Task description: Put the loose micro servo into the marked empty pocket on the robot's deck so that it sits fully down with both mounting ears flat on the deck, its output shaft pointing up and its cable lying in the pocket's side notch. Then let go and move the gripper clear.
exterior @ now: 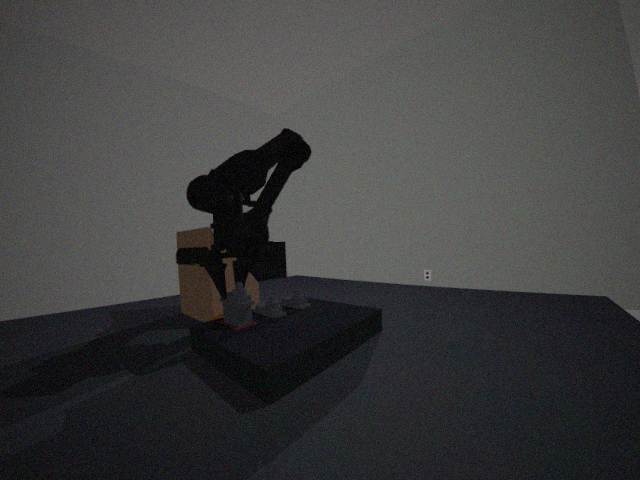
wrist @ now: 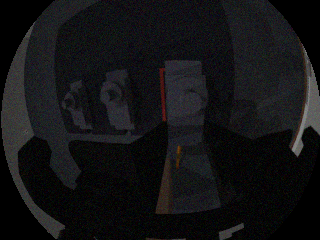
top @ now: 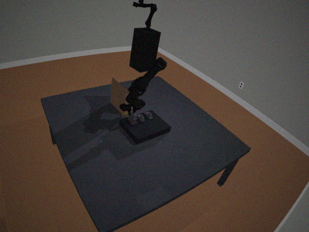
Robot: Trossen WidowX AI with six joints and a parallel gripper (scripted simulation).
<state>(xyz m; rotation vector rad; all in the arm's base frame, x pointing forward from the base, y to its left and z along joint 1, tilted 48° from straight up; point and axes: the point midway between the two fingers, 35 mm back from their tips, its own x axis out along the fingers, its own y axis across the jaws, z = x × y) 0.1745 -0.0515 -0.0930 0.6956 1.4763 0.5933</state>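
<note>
Right now my gripper tip is 130 mm short of the dark deck, 70 mm to the right of it and 70 mm above it.
</note>
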